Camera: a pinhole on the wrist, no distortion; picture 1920 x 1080 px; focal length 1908.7 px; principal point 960.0 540.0 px. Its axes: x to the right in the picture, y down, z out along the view. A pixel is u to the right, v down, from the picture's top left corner.
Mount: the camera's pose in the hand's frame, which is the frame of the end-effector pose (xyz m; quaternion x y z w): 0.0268 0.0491 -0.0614 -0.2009 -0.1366 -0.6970 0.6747
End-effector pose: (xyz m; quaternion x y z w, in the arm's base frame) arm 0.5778 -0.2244 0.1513 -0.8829 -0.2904 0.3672 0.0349
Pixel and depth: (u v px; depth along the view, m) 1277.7 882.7 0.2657
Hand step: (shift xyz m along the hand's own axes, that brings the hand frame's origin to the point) 0.0993 0.1301 0.1896
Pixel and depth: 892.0 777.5 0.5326
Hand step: 0.1439 0.3082 0.3942
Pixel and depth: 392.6 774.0 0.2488
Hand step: 0.0816 0.2278 0.1212
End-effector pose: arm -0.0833 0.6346 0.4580 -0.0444 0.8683 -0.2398 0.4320
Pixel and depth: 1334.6 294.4 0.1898
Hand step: 0.0203 0.1050 0.1253
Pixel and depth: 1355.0 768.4 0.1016
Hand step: 0.0484 0.0767 0.0370
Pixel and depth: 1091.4 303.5 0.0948
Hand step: 0.0241 0.0877 0.0262
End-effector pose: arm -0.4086 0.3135 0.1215 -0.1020 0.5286 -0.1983 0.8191
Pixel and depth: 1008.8 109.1 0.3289
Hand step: -0.0157 0.1973 0.2386
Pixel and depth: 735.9 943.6 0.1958
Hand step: 0.0870 0.1577 0.0973
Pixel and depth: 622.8 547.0 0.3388
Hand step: 0.0610 0.2584 0.2095
